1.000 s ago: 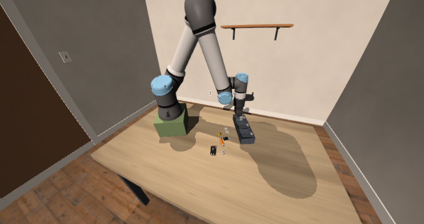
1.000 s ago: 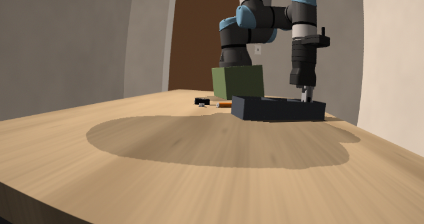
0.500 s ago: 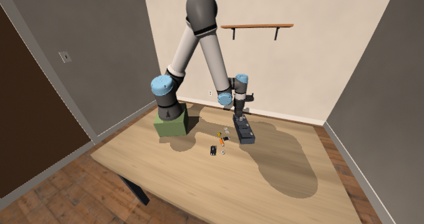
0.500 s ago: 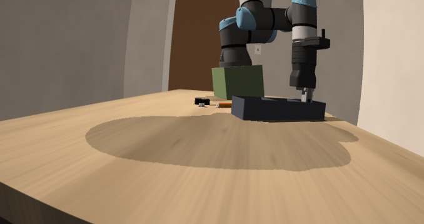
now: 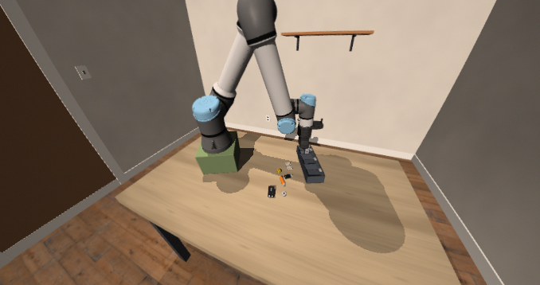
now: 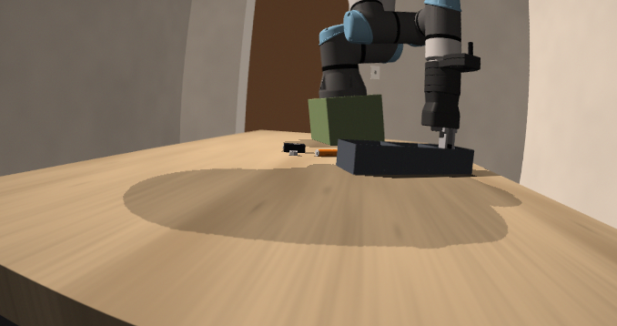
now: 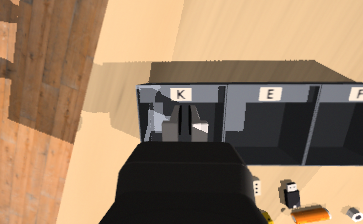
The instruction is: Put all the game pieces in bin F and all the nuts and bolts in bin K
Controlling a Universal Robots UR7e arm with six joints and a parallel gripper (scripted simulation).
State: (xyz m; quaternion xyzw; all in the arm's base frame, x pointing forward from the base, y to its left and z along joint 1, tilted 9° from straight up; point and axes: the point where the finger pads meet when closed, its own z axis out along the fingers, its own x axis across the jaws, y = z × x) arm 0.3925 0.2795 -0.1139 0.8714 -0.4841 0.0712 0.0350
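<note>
My hand is 20 cm to the left of the yellow die, 8 cm past it and 3 cm above it. Round my hand: white domino: 13 cm to the right, 5 cm behind, 3 cm below; then black USB stick: 20 cm to the right, 3 cm below, 2 cm behind; then dark bin row: 7 cm to the right, 4 cm ahead, 1 cm below.
</note>
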